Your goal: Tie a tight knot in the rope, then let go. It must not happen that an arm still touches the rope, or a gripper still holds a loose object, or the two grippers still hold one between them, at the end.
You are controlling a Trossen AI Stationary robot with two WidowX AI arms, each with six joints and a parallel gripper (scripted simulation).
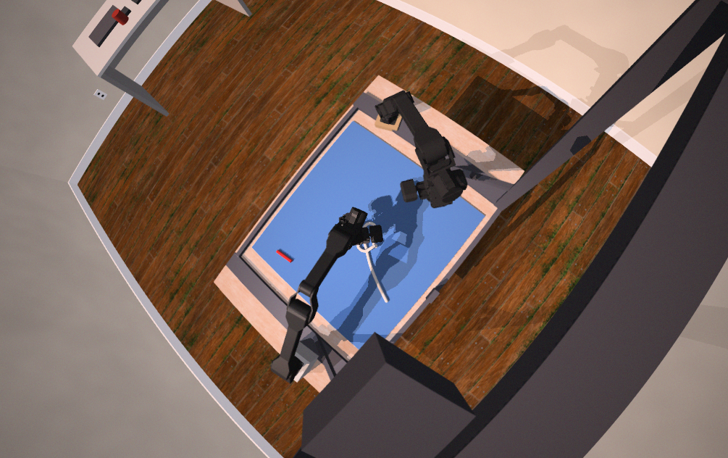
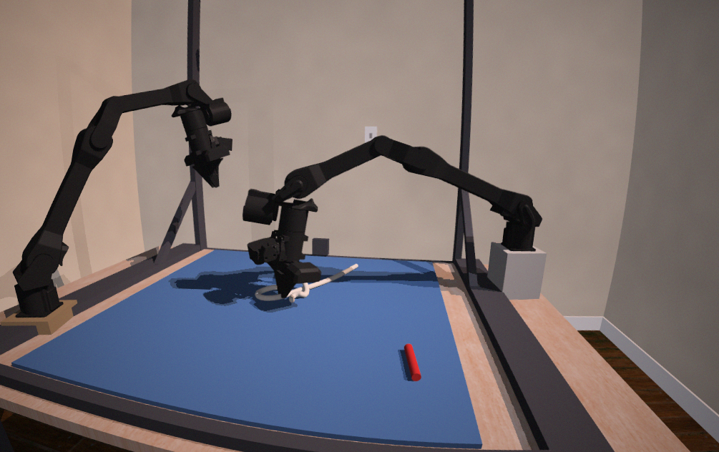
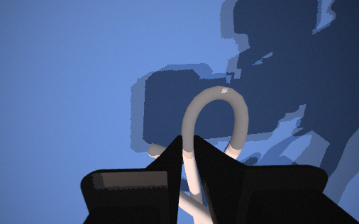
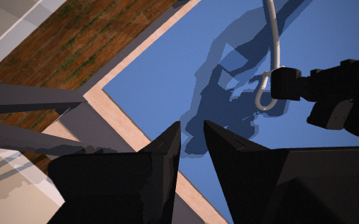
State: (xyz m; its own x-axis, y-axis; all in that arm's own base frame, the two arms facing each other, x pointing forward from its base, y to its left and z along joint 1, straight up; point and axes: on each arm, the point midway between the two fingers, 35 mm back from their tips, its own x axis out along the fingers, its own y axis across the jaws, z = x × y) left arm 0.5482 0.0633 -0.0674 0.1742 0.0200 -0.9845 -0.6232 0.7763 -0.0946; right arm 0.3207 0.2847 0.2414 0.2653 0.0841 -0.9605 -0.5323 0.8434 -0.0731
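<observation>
The blue mat lies 40 mm below my left hand, 20 mm ahead of it and 10 mm to the right of it. Also, from my left hand: red cylinder: 290 mm ahead, 190 mm to the left, 30 mm below.
</observation>
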